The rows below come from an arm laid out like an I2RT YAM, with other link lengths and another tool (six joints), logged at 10 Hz.
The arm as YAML. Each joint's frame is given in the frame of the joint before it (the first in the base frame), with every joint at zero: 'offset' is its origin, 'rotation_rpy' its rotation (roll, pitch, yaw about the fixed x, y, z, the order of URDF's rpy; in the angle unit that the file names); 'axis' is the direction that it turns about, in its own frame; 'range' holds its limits. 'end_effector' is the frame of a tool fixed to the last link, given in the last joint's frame.
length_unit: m
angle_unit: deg
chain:
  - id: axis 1
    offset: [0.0, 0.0, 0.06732]
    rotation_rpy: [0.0, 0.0, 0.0]
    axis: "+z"
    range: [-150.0, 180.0]
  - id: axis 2
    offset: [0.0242, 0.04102, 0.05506]
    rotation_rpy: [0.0, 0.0, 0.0]
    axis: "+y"
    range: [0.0, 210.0]
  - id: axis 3
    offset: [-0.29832, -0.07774, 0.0]
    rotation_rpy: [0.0, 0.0, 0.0]
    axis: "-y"
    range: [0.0, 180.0]
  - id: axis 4
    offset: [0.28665, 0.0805, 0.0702]
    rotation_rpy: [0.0, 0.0, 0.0]
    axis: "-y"
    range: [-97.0, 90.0]
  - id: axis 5
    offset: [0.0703, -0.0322, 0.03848]
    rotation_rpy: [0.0, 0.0, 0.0]
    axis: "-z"
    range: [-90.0, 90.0]
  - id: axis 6
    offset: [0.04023, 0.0, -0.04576]
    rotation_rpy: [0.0, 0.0, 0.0]
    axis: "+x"
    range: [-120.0, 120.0]
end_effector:
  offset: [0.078, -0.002, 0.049]
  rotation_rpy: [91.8, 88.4, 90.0]
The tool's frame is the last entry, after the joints.
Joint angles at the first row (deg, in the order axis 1, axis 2, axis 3, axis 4, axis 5, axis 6):
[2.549, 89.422, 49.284, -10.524, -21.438, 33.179]
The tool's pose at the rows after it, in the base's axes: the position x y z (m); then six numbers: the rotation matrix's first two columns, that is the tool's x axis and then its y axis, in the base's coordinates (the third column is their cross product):
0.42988 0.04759 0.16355 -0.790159 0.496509 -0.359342 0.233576 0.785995 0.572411
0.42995 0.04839 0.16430 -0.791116 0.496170 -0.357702 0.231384 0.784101 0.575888
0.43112 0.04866 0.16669 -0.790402 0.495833 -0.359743 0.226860 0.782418 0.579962
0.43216 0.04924 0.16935 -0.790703 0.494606 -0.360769 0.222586 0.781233 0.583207
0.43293 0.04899 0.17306 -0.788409 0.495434 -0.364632 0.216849 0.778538 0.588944
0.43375 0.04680 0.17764 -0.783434 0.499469 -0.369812 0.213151 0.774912 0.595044
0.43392 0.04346 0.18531 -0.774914 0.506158 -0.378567 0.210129 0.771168 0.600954
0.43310 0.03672 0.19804 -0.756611 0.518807 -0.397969 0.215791 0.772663 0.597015
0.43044 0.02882 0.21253 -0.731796 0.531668 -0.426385 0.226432 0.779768 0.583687
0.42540 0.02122 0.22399 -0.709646 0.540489 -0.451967 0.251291 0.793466 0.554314
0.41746 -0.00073 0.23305 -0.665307 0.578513 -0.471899 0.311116 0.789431 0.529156
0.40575 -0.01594 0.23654 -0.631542 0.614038 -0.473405 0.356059 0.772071 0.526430
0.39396 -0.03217 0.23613 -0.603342 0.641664 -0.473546 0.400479 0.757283 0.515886
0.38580 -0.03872 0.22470 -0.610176 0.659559 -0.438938 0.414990 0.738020 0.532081
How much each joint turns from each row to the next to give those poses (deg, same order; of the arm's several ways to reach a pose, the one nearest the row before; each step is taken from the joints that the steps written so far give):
[-0.002, -0.123, 0.018, -0.066, -0.092, 0.039]
[0.045, -0.047, 0.070, -0.039, -0.244, 0.091]
[-0.044, -0.039, 0.302, -0.049, -0.262, 0.001]
[0.001, -0.060, 0.394, -0.265, -0.244, -0.021]
[-0.129, -0.272, 0.246, -0.034, -0.337, 0.022]
[-0.392, -0.387, 0.261, -0.074, -0.360, -0.001]
[-0.497, -0.832, 0.365, -0.383, -0.222, 0.051]
[-0.650, -1.526, 0.685, -1.151, 0.848, 0.031]
[-0.550, -1.970, 0.593, -1.363, 1.792, -0.079]
[-0.216, -1.910, 0.566, -2.207, 2.907, -0.254]
[-2.122, -2.258, -0.148, -1.843, 2.945, 0.347]
[-1.749, -2.522, -1.337, -0.974, 1.204, 0.980]
[-2.134, -2.079, -1.406, -1.108, 0.994, 0.198]
[-1.815, -0.660, -1.976, -0.103, -2.342, 0.084]

